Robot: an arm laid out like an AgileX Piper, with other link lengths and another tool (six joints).
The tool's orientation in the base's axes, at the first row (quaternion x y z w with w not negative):
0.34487 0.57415 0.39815 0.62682
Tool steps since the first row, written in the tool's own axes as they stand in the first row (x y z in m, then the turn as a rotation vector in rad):
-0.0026 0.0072 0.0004 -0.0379 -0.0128 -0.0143
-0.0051 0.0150 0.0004 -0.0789 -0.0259 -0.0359
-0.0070 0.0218 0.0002 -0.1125 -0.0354 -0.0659
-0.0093 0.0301 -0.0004 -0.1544 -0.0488 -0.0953
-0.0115 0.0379 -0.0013 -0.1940 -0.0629 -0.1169
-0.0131 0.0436 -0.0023 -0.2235 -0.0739 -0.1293
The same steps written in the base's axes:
-0.0004 0.0009 0.0076 -0.0138 -0.0400 0.0040
-0.0013 0.0021 0.0157 -0.0349 -0.0830 0.0084
-0.0022 0.0034 0.0225 -0.0645 -0.1181 0.0118
-0.0037 0.0051 0.0309 -0.0934 -0.1623 0.0155
-0.0055 0.0065 0.0387 -0.1143 -0.2046 0.0184
-0.0071 0.0076 0.0444 -0.1262 -0.2362 0.0205

